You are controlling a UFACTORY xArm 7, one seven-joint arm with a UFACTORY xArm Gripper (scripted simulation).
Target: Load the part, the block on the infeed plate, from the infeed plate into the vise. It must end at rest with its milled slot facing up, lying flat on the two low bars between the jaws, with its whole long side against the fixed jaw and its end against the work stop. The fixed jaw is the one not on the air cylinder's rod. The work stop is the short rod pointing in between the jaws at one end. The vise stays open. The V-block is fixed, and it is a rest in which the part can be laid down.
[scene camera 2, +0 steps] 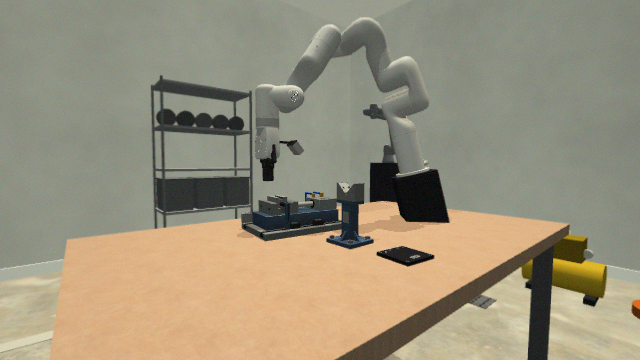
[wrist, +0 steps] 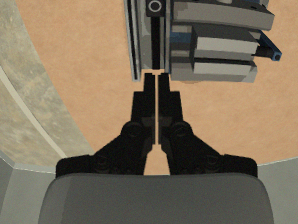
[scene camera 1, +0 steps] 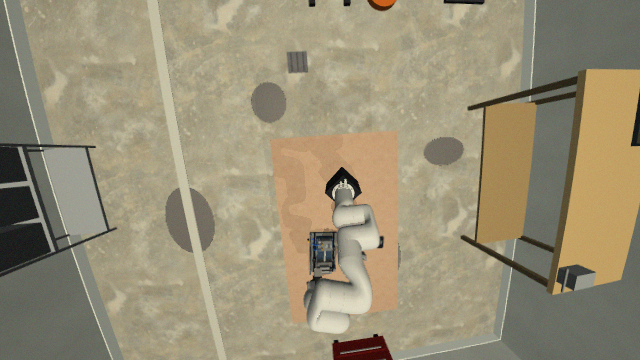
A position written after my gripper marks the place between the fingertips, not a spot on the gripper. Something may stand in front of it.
I see my gripper (scene camera 2: 268, 180) and a grey block (wrist: 213, 49).
My gripper also shows in the wrist view (wrist: 156, 88).
